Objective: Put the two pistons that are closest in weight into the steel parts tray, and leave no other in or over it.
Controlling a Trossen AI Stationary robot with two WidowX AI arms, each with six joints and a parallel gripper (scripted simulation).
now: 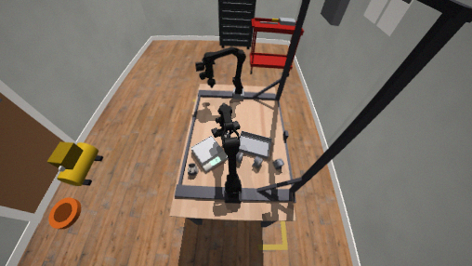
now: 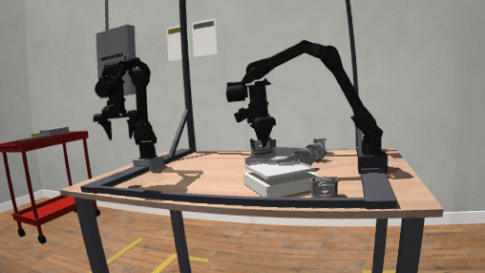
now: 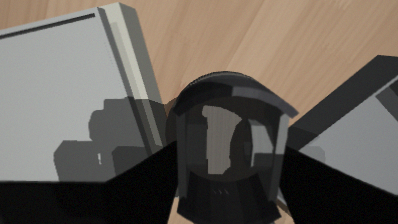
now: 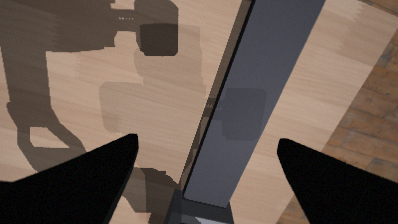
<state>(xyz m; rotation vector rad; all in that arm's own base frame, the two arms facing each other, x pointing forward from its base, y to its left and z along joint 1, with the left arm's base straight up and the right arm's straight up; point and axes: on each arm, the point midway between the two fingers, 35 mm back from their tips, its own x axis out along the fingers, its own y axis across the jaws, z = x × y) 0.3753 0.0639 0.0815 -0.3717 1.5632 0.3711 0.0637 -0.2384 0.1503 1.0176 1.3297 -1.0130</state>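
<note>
Right now my left hand is 130 mm short of the scale plate, 80 mm to the right of it and 90 mm above it. Round my left hand: steel parts tray 210 mm behind, 130 mm below; then white scale 120 mm ahead, 90 mm to the left, 100 mm below.
</note>
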